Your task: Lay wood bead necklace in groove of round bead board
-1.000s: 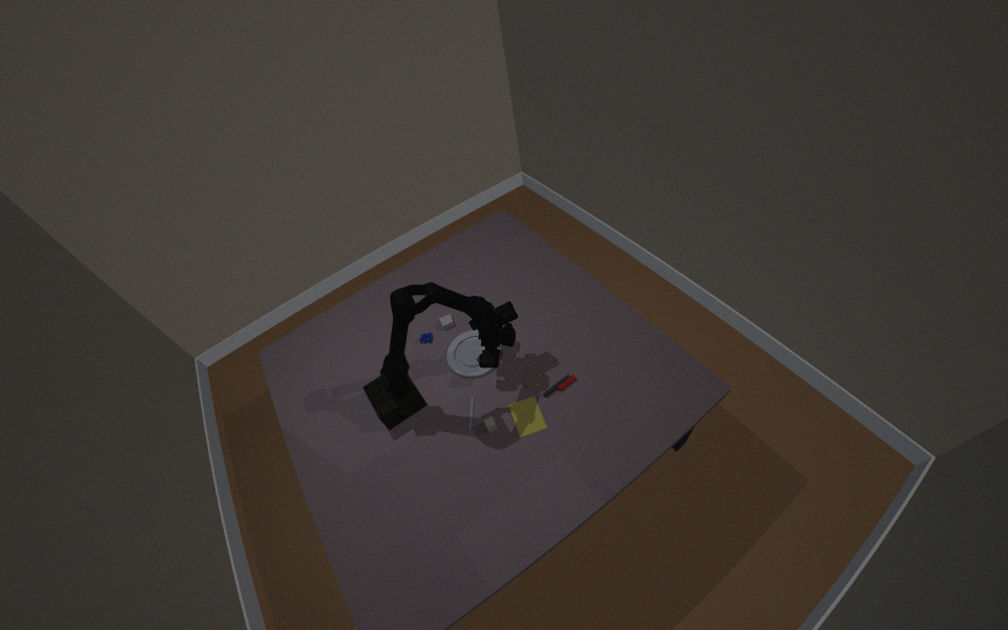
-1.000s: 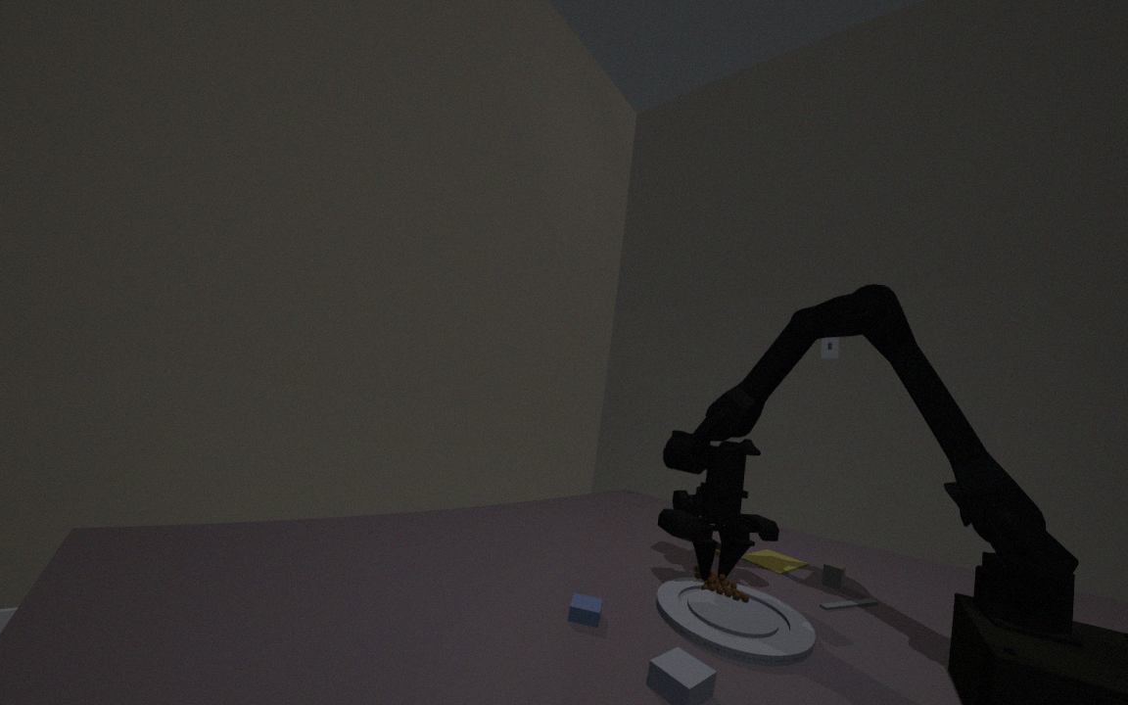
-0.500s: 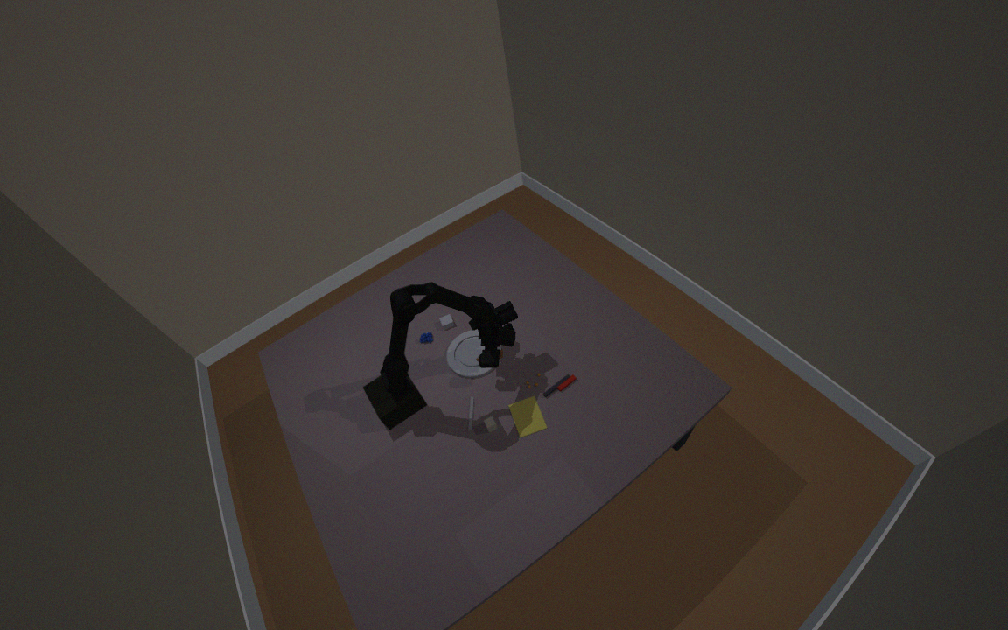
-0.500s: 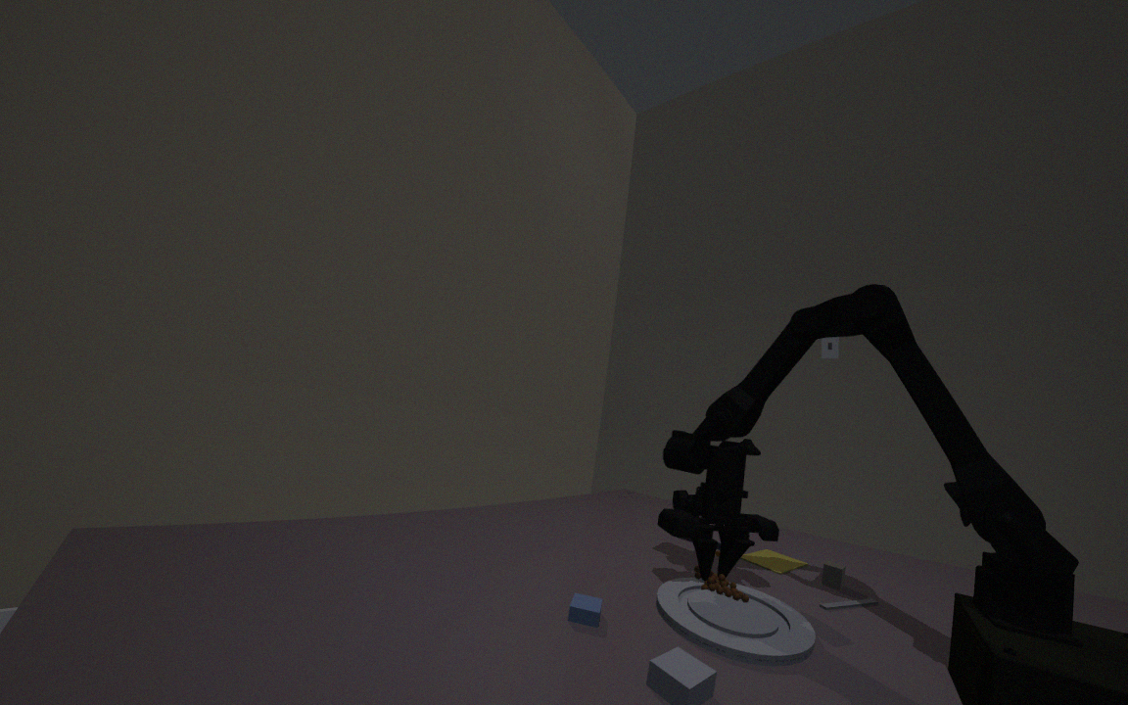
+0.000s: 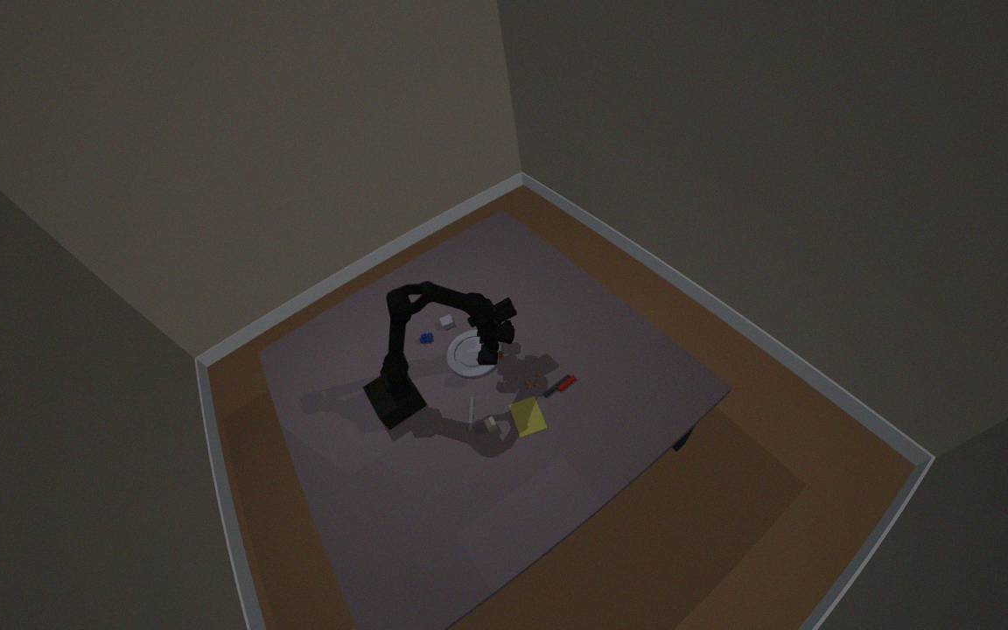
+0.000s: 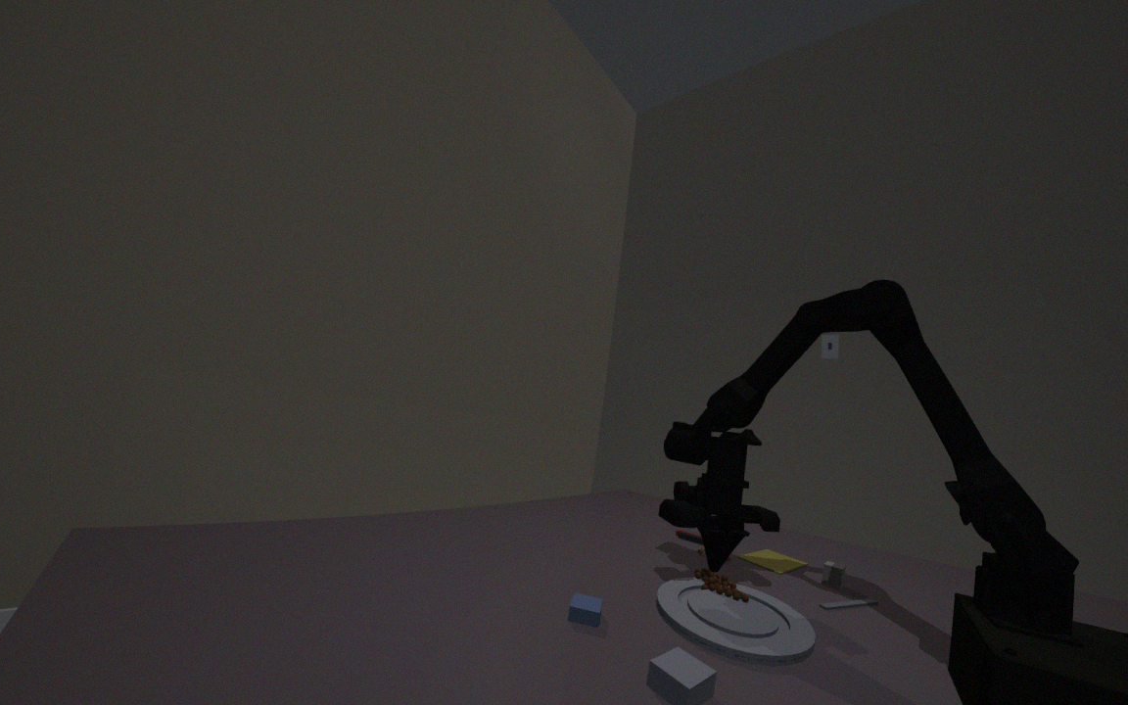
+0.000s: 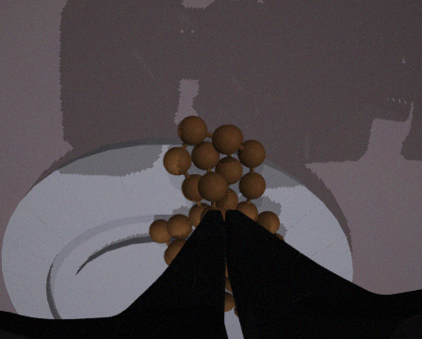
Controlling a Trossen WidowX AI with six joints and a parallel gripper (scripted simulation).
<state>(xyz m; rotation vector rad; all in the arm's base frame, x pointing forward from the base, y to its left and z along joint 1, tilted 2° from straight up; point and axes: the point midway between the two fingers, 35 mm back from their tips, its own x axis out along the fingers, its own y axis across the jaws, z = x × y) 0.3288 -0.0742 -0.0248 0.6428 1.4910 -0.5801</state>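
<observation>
Now: the round bead board 70 mm to the left of my gripper tip, 40 mm behind it and 20 mm below it. From my gripper tip the other things lie so: yellow pad: 250 mm to the right, 70 mm behind, 30 mm below; then blue block: 210 mm to the left, 100 mm ahead, 20 mm below; then thin stick: 200 mm behind, 110 mm to the right, 30 mm below.
</observation>
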